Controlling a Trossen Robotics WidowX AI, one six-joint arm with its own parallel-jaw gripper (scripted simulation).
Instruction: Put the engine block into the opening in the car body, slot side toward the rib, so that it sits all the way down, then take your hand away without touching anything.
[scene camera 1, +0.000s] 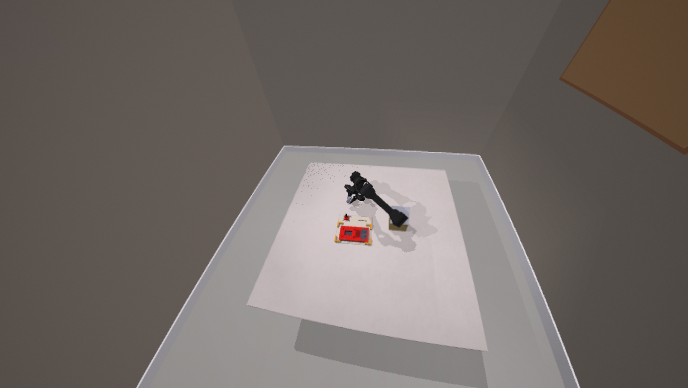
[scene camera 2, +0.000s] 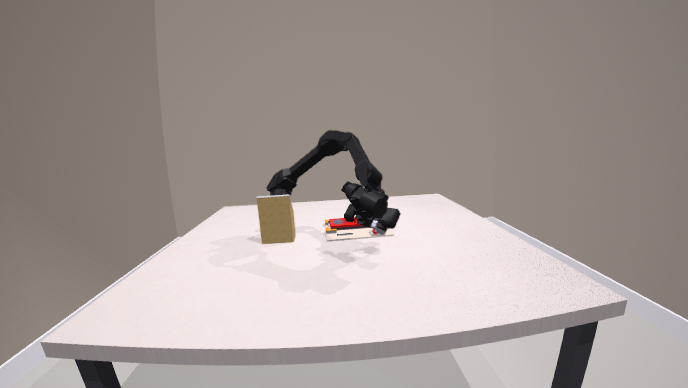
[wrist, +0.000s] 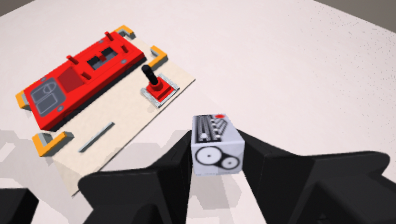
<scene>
The gripper (scene camera 2: 380, 229) holds an engine block (wrist: 217, 148). Also in view: a cream base board (wrist: 86, 144).
The gripper shows as well in the wrist view (wrist: 211, 132).
</scene>
